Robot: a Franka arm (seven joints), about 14 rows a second.
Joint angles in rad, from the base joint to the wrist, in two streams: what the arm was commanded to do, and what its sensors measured. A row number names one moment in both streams.
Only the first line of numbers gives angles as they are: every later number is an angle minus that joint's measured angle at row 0.
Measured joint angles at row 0: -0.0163 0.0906 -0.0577 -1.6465 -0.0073 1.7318 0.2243
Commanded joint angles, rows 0 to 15: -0.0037 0.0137 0.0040 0.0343 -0.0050 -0.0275 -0.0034; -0.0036 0.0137 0.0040 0.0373 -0.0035 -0.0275 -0.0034; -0.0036 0.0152 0.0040 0.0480 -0.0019 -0.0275 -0.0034; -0.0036 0.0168 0.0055 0.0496 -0.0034 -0.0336 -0.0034; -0.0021 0.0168 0.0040 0.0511 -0.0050 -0.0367 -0.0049; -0.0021 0.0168 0.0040 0.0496 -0.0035 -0.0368 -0.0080; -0.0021 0.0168 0.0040 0.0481 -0.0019 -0.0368 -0.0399; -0.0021 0.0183 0.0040 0.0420 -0.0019 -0.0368 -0.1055; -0.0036 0.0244 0.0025 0.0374 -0.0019 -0.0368 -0.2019; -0.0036 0.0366 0.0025 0.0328 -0.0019 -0.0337 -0.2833; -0.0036 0.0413 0.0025 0.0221 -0.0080 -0.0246 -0.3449; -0.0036 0.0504 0.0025 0.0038 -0.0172 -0.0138 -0.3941; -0.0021 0.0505 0.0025 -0.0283 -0.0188 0.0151 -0.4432; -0.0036 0.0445 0.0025 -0.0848 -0.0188 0.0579 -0.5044; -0.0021 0.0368 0.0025 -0.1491 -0.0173 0.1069 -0.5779; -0.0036 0.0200 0.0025 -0.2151 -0.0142 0.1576 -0.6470
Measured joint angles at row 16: -0.0005 0.0575 0.0009 -0.0943 -0.0011 0.0748 -0.5299
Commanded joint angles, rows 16 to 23: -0.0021 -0.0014 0.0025 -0.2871 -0.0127 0.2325 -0.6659; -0.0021 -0.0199 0.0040 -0.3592 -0.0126 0.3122 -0.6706; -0.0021 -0.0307 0.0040 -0.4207 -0.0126 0.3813 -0.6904; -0.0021 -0.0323 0.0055 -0.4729 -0.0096 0.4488 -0.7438; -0.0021 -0.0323 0.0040 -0.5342 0.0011 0.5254 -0.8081; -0.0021 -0.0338 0.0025 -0.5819 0.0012 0.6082 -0.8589; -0.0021 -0.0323 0.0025 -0.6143 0.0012 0.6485 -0.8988; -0.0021 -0.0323 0.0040 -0.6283 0.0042 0.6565 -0.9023
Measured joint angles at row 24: 0.0001 0.0172 0.0022 -0.5520 -0.0010 0.6072 -0.8460
